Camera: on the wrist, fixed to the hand. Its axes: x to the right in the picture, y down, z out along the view.
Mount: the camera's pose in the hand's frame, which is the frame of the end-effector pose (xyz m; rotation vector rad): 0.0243 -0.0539 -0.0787 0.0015 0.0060 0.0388
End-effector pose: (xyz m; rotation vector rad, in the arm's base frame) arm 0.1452 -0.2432 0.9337 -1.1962 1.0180 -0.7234
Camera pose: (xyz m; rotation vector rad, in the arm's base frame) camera 0.0859 -0.3091 0.9764 -1.1706 1.0428 -0.6976
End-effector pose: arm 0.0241 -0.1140 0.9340 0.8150 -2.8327 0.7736
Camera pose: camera 0.0276 -0.1257 1.0317 0.7588 -2.8510 0.7819
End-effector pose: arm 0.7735 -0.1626 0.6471 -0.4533 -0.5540 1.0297
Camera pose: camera 0.8685 -0.1724 0.6233 -0.4672 -0.5408 1.0655
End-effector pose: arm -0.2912 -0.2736 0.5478 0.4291 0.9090 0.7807
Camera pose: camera -0.3249 -0.2895 0.4567 0.4470 0.9091 0.8172
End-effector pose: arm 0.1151 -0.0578 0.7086 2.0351 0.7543 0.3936
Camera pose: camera 0.0720 0.0306 0.7057 2.0533 0.7198 0.4216
